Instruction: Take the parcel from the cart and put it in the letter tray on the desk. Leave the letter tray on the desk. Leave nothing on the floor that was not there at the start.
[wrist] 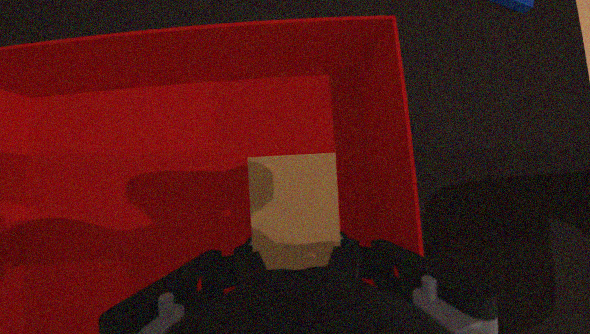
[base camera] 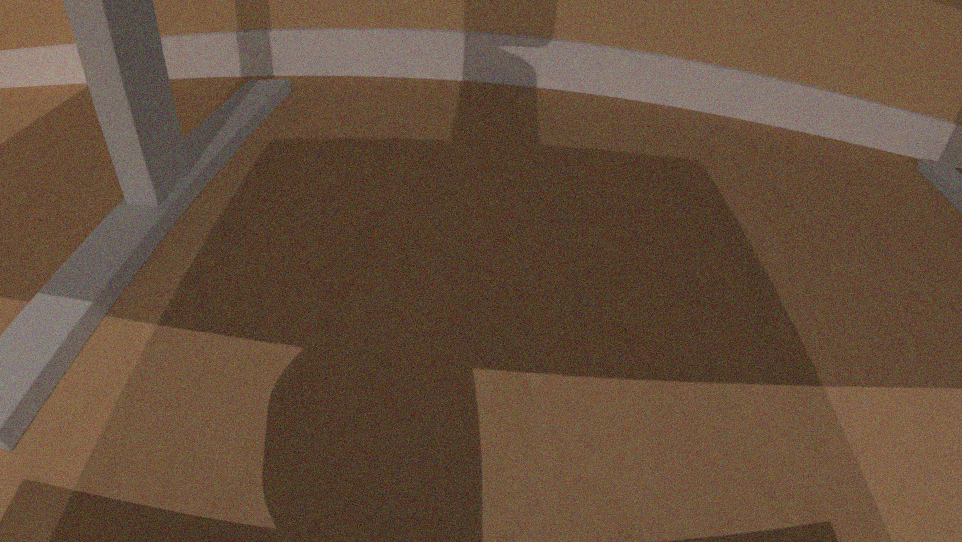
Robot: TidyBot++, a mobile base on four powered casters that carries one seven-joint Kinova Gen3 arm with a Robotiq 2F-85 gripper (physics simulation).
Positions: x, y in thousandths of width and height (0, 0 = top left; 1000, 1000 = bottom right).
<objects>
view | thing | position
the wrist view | my gripper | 503, 717
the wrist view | brown cardboard parcel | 499, 630
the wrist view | red letter tray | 223, 445
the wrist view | dark-topped desk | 833, 295
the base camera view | dark-topped desk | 167, 322
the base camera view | white baseboard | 531, 110
</objects>
